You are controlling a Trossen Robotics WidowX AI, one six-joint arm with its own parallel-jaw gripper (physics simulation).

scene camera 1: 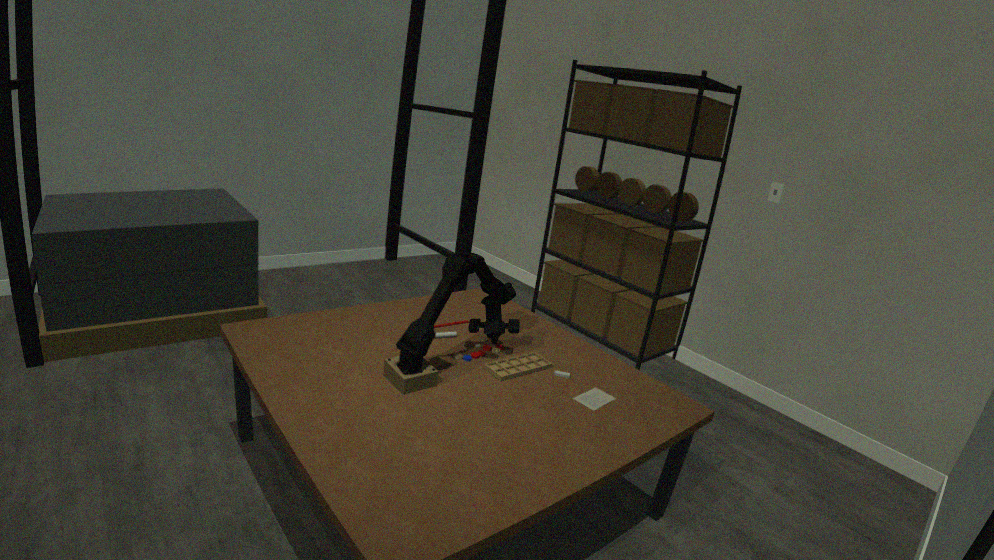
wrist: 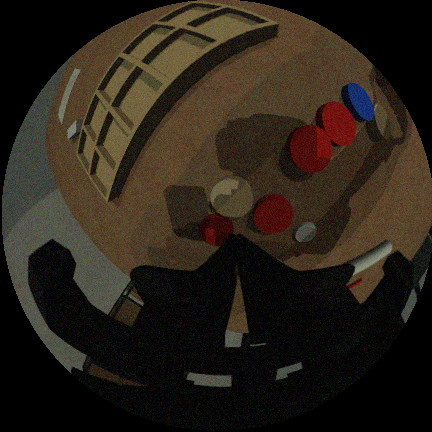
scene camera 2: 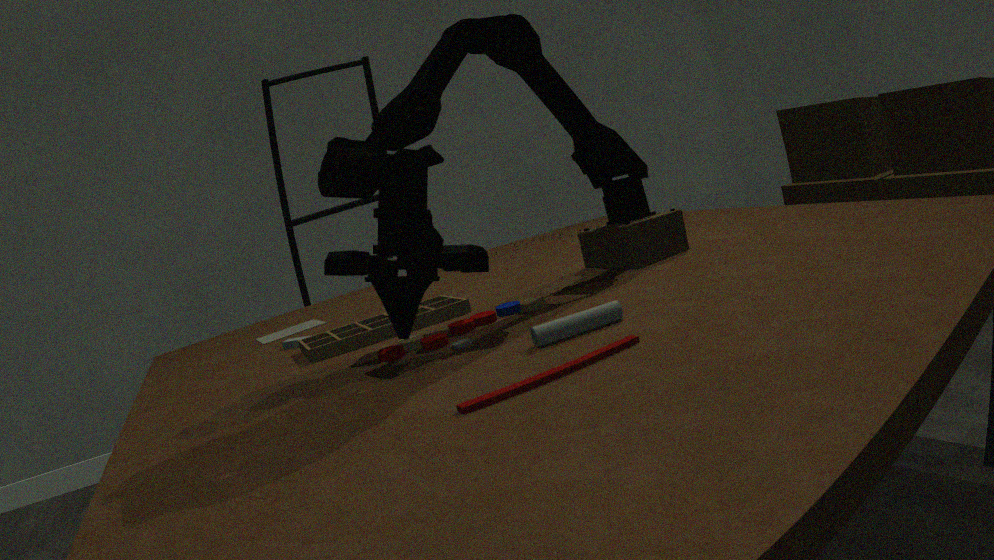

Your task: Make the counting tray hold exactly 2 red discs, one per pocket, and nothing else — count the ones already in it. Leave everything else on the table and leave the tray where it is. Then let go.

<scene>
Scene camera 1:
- my gripper
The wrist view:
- my gripper
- wooden counting tray: on the table
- blue disc: on the table
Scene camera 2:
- my gripper
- wooden counting tray
</scene>
